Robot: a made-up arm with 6 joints.
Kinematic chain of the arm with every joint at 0, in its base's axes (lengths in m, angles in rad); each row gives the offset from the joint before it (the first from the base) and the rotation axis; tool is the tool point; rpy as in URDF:
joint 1: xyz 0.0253 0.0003 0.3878 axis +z
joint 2: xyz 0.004 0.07 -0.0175 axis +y
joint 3: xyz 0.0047 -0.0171 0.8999 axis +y
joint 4: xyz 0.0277 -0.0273 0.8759 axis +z
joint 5: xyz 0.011 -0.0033 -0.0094 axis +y
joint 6: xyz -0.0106 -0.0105 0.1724 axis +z
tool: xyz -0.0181 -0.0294 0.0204 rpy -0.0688 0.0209 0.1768
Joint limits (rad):
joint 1: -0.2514..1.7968
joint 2: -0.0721..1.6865
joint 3: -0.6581..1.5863
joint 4: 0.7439..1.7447
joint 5: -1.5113..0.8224
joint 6: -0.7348..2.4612
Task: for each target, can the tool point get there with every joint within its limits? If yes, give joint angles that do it. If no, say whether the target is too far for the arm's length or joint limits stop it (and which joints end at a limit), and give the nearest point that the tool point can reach.
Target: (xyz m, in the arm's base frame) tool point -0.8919 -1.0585 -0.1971
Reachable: no: joint limits stop it (at a limit: joint 1, joint 2, joint 3, joint 4, joint 5) | nearest point 0.6476 -0.3103 -0.5760 | short by 1.753 m
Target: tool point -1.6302 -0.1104 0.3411
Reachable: no: joint limits stop it (at a limit: joint 1, joint 3, joint 5) | nearest point -0.4325 1.1848 0.2291 | short by 1.768 m
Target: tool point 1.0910 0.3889 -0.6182
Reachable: yes | joints 0.3690 1.5182 1.3448 1.2487 -0.1314 0.2647
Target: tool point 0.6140 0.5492 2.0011
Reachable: yes | joints 0.9255 0.2081 0.4299 1.3264 -0.9424 0.1255
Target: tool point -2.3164 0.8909 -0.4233
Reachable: no: too far | nearest point -0.4768 1.3139 -0.4233 | short by 1.888 m
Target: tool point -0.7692 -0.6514 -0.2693
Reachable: no: joint limits stop it (at a limit: joint 1, joint 2, joint 3, joint 4, joint 5) | nearest point -0.2330 0.5629 -0.6888 | short by 1.392 m
